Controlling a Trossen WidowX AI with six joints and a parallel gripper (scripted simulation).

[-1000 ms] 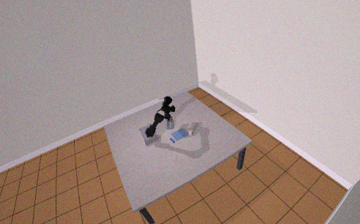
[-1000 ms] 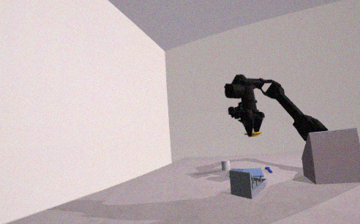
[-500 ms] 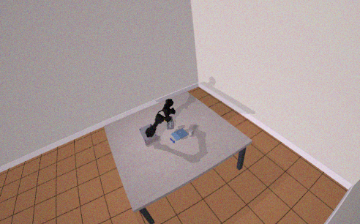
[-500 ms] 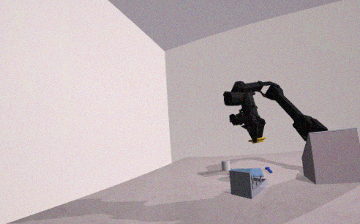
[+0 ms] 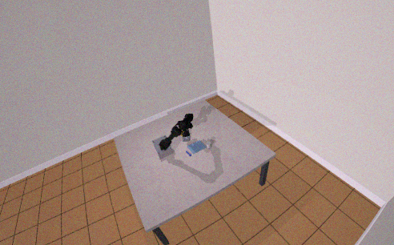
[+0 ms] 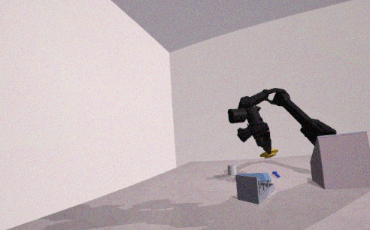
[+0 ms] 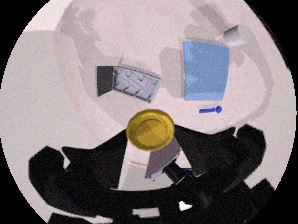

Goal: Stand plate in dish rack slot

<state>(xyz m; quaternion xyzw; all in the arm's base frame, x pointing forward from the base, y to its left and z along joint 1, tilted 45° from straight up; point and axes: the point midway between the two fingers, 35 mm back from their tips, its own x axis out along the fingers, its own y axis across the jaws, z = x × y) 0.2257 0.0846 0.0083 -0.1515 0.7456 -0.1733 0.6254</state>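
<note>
My gripper tip is now 5 cm short of the dish rack, 7 cm to the right of it and 10 cm above it. From my gripper tip the other things lie so: yellow plate: 1 cm above; white cup: 20 cm ahead, 20 cm to the right, 9 cm below; light blue mat: 9 cm ahead, 13 cm to the right, 12 cm below.
</note>
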